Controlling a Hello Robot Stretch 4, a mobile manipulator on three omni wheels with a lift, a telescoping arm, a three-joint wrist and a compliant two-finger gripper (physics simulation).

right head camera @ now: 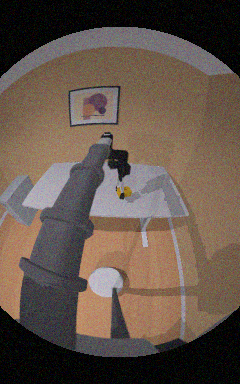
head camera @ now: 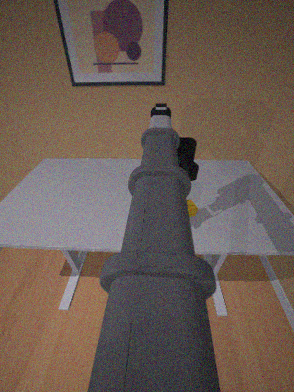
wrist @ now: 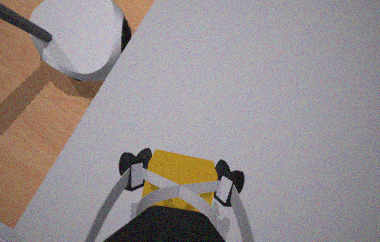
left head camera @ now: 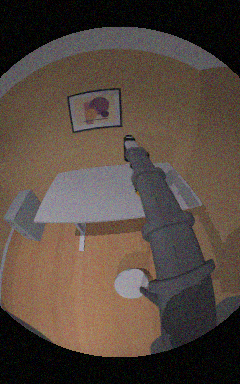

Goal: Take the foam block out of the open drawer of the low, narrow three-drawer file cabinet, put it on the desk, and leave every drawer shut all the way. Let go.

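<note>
The yellow foam block (head camera: 192, 208) (left head camera: 137, 192) (right head camera: 126, 191) (wrist: 183, 169) is between the fingers of my gripper (right head camera: 122, 192) (wrist: 182, 167), which is shut on it. Block and fingers are over the white desk (head camera: 90, 200) (left head camera: 95, 195) (right head camera: 150, 202) (wrist: 280, 100), inside its front edge, with their shadow close beside them. I cannot tell whether the block touches the desk top. In the head camera view my arm hides the fingers. A grey box-like piece (left head camera: 31, 215) (right head camera: 21, 200) is left of the desk; I cannot tell whether it is the file cabinet, and no drawer can be made out.
A white rounded disc (left head camera: 132, 283) (right head camera: 105, 281) (wrist: 82, 35) is low in front of the desk, with a dark bar over it. A framed picture (head camera: 116, 45) hangs on the wall behind the desk. Desk legs (head camera: 72, 290) (right head camera: 144, 235) reach the wooden floor.
</note>
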